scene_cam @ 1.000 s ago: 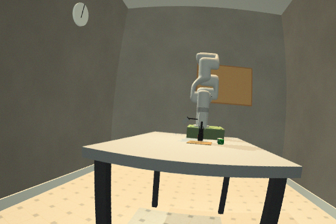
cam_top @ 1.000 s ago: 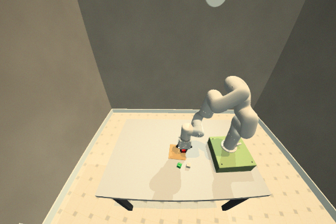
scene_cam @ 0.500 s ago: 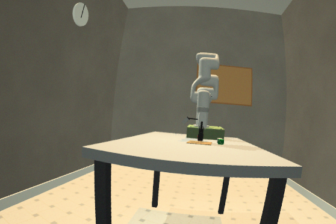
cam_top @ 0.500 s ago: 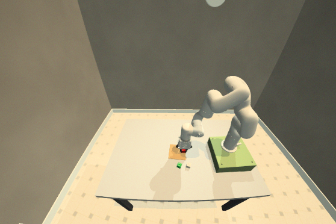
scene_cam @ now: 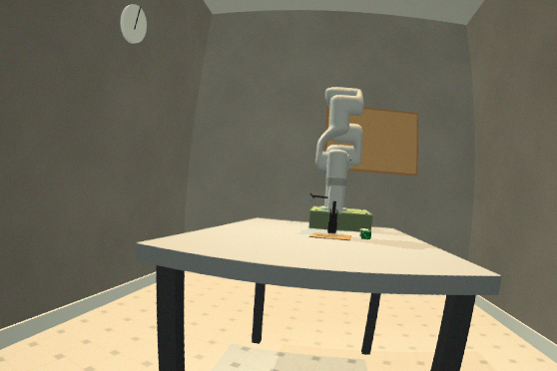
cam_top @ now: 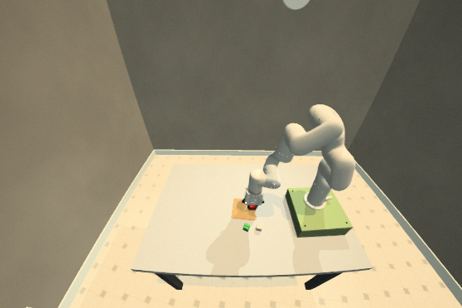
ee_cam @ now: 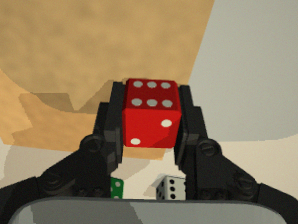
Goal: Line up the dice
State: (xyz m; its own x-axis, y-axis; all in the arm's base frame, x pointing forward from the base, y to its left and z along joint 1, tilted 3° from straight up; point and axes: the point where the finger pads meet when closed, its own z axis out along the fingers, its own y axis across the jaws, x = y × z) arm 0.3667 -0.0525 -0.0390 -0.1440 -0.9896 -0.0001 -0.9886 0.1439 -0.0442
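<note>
My gripper is now 10 mm above the red die. Round my hand: green die (120 mm to the left, 60 mm ahead, 20 mm below); then white die (130 mm to the left, 20 mm below, 10 mm behind); then mat (50 mm ahead, 30 mm below, 10 mm to the right).
</note>
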